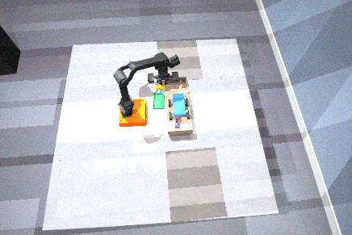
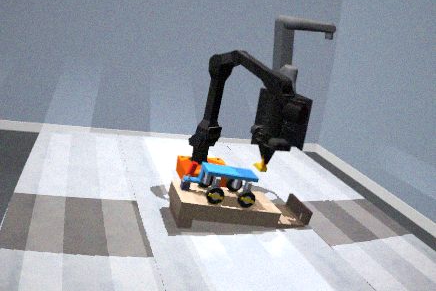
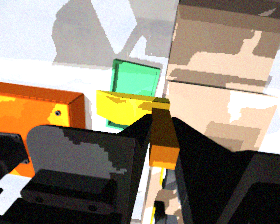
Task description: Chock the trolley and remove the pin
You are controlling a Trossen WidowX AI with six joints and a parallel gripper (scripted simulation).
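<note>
My gripper tip is 2 cm past the yellow chock and 1 cm above it. From my gripper tip the other things lie so: blue trolley 8 cm ahead, 16 cm to the right, 4 cm below; then raised wooden lip 10 cm ahead, 11 cm to the left, 12 cm below; then green tray 4 cm behind, 4 cm to the right, 16 cm below.
</note>
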